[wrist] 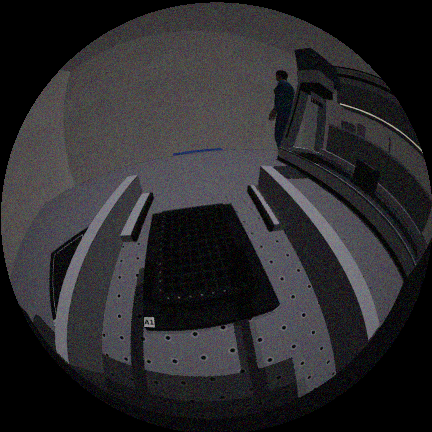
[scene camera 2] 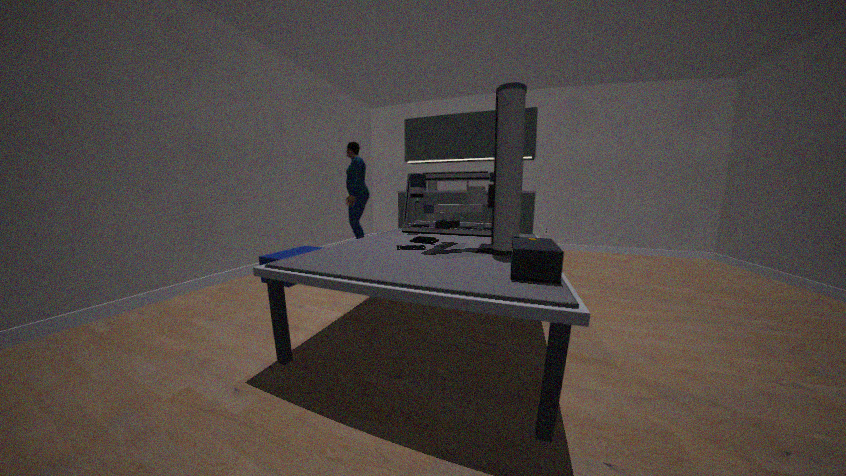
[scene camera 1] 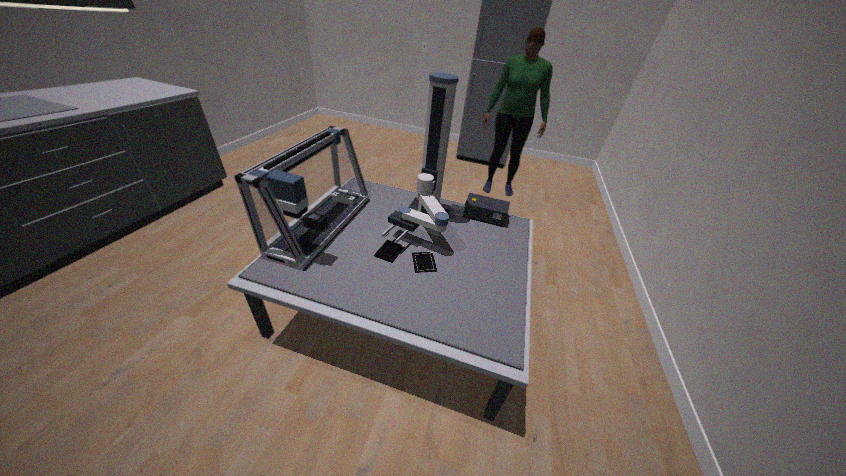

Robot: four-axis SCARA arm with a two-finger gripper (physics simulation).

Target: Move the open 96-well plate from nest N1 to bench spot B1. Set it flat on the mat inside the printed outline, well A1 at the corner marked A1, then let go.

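The dark 96-well plate lies on a black mat. In the wrist view a white A1 label marks the mat's near left corner. The plate looks flat; any printed outline under it is hidden, and its own A1 well is too dark to tell. My gripper is above the plate, its two finger pads apart with nothing between them. In scene camera 2 the plate and mat are a small dark patch, too dim to separate.
A second black mat with a white printed outline lies beside the plate. A gantry frame stands on the left of the table. A dark box is near the arm's column. Two people stand in the room.
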